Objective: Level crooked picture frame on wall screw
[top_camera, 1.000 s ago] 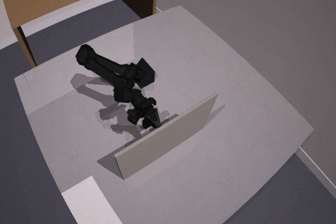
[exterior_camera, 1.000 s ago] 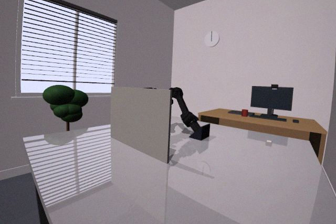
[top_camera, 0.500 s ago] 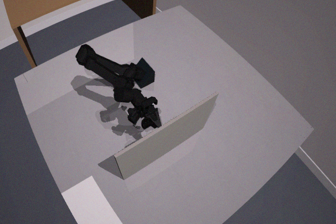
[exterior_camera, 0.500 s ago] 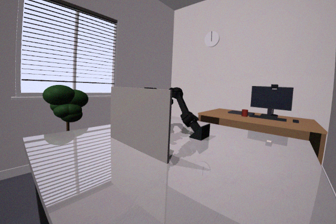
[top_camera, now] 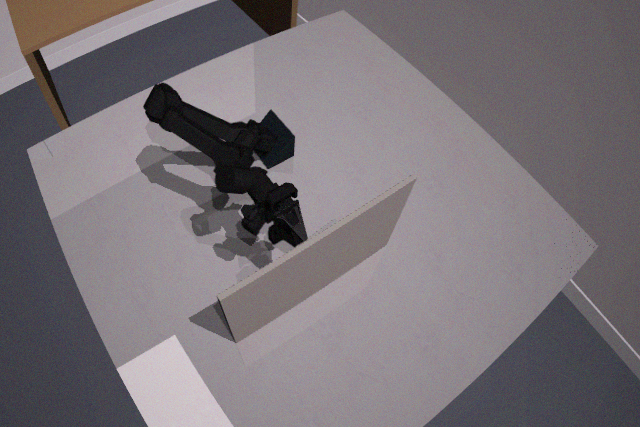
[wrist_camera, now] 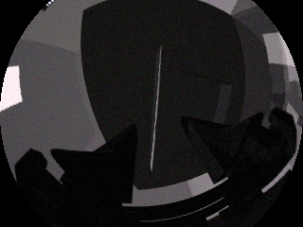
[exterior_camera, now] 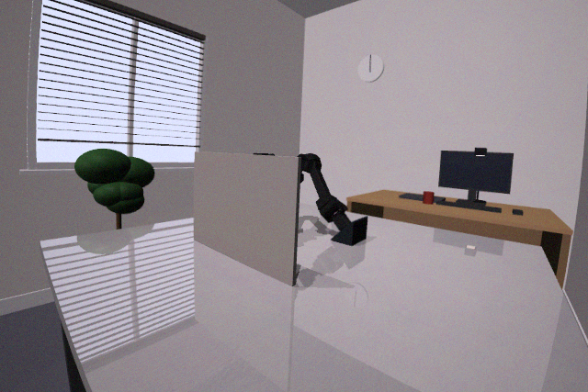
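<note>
My gripper tip is now 2 cm short of the picture frame, 1 cm to the right of it and 6 cm above it. Round my gripper tip: beige wall panel (3 cm ahead, 2 cm to the left, 7 cm below).
</note>
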